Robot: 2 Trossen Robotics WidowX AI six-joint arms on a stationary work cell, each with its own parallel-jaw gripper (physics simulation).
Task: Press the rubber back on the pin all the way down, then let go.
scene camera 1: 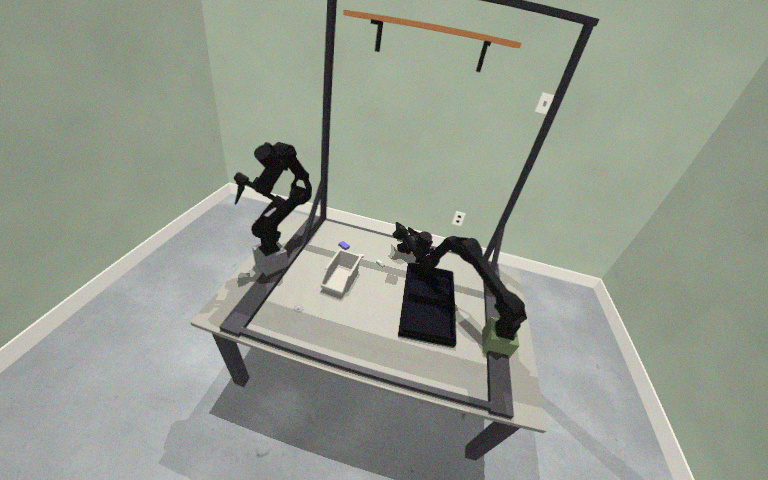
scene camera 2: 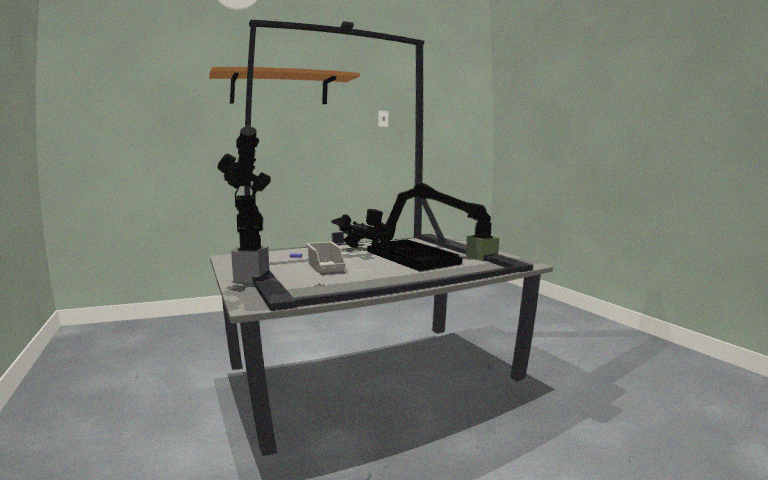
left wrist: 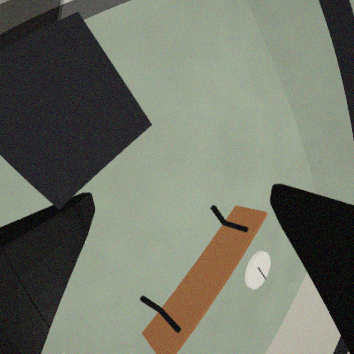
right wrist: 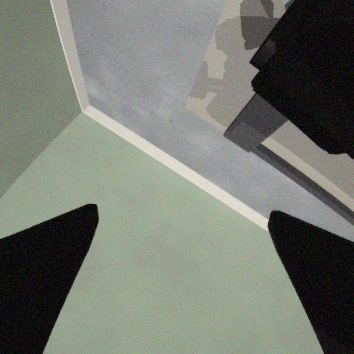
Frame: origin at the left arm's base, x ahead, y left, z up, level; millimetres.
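Seen in the pictures: left gripper, between the fingertips: (scene camera 1: 402,225) (scene camera 2: 335,225) (left wrist: 182,197); right gripper, between the fingertips: (scene camera 1: 247,211) (scene camera 2: 242,189) (right wrist: 185,215); left arm's base, origin of its link: (scene camera 1: 504,330) (scene camera 2: 483,236); right arm's base, origin of its link: (scene camera 1: 269,248) (scene camera 2: 249,248) (right wrist: 349,6).
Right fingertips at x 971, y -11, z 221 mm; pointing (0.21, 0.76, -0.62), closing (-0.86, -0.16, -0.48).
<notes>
Pixels of each thing's middle, then the offset from my right fingertips to it.
- small pale piece, middle of its body: (scene camera 1: 380,263) 303 mm down, 457 mm back, 256 mm right
- small round pale piece, middle of its body: (scene camera 1: 298,307) 300 mm down, 227 mm back, 97 mm left
- white bin, middle of its body: (scene camera 2: 325,257) (scene camera 1: 341,272) 271 mm down, 322 mm back, 105 mm right
- blue block, middle of its body: (scene camera 2: 295,255) (scene camera 1: 344,245) 301 mm down, 264 mm back, 309 mm right
- black tray, middle of its body: (scene camera 2: 412,253) (scene camera 1: 429,299) 288 mm down, 696 mm back, 107 mm right
- dark square shape, middle of its body: (left wrist: 59,112) (scene camera 2: 337,237) 276 mm down, 518 mm back, 478 mm right
I cannot clearly make out the pin or its rubber back. A small pale piece (scene camera 1: 380,263) lies on the table right of the white bin, and a small round pale piece (scene camera 1: 298,308) lies near the front left; both are too small to identify. My left gripper (scene camera 1: 398,238) (scene camera 2: 341,230) (left wrist: 182,197) is open and empty, above the table's back part behind the black tray, its camera facing the wall and shelf. My right gripper (scene camera 1: 237,195) (scene camera 2: 244,173) (right wrist: 185,215) is open and empty, raised high at the picture's left, away from the small pieces.
A white bin (scene camera 1: 339,278) (scene camera 2: 325,261) stands mid-table. A blue block (scene camera 1: 343,245) (scene camera 2: 295,255) lies behind it. A black tray (scene camera 1: 427,331) (scene camera 2: 441,261) lies under the left arm. A dark square shape (left wrist: 75,105) shows by one left finger. Gantry posts (scene camera 1: 328,113) (scene camera 2: 419,141) rise behind.
</notes>
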